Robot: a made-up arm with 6 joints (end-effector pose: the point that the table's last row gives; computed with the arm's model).
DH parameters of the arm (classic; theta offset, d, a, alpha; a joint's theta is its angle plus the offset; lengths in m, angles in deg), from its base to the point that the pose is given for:
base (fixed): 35.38 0 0.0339 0
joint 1: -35.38 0.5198 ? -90
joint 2: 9.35 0 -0.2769 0
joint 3: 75.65 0.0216 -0.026 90
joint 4: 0 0.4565 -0.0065 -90
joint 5: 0 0.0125 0.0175 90
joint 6: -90 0.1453 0.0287 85
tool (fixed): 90 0.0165 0 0
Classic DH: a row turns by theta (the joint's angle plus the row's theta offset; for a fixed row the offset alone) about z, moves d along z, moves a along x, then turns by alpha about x.
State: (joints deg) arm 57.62 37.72 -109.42 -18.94 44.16 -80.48
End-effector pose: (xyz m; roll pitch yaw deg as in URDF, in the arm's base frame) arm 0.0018 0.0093 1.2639 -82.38 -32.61 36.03
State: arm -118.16 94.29 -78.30 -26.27 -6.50 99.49
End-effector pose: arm -0.2623 -0.5462 0.6760 74.12 6.54 -110.45
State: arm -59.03 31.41 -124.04 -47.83 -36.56 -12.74
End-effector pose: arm -0.1105 0.4172 1.2537 156.51 -52.62 82.67
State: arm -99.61 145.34 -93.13 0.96 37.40 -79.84
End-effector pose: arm -0.0243 -0.5651 0.1807 -123.19 83.80 -143.92
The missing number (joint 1, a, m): -0.0268
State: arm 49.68 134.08 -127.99 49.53 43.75 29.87
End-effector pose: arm 0.4408 0.6458 0.6148 91.56 27.53 91.71
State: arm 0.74 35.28 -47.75 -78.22 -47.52 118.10
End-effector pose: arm 0.3586 0.1267 0.9221 21.99 -15.64 53.05
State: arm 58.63 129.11 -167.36 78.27 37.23 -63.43
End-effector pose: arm 0.2539 0.5694 1.1215 -9.78 -22.20 99.41
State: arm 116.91 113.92 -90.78 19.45 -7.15 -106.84
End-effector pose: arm -0.3381 0.6384 0.6272 -89.02 11.51 109.39
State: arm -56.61 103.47 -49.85 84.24 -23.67 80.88
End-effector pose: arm 0.2976 -0.3988 0.3321 144.50 37.33 -84.89
